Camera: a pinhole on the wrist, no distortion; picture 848 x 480 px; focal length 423.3 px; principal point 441.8 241.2 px. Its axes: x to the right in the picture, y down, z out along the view. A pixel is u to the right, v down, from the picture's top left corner.
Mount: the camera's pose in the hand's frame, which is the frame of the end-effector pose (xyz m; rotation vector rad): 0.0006 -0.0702 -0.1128 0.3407 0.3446 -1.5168
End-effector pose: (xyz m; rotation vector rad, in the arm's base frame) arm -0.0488 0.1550 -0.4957 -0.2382 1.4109 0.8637
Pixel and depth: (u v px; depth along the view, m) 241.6 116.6 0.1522
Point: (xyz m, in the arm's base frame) 0.0425 0.1239 -0.4677
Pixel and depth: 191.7 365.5 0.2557
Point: 0.1103 0.2697 -0.5419
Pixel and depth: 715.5 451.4 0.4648
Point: 0.4147 -0.0044 -0.8646
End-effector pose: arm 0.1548 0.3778 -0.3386 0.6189 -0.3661 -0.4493
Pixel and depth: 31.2 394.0 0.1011
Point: 0.1685 0.3334 -0.3309
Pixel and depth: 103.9 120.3 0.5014
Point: -0.1805 0.2674 0.0662
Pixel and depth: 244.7 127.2 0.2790
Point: -0.0185 0.2714 -0.2515
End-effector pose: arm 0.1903 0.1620 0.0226 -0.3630 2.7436 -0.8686
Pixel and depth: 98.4 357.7 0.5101
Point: 0.2062 -0.0841 -0.4688
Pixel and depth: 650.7 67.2 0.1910
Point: 0.3044 -0.0151 0.1584
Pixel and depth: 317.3 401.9 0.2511
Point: 0.1612 -0.0297 -0.0449
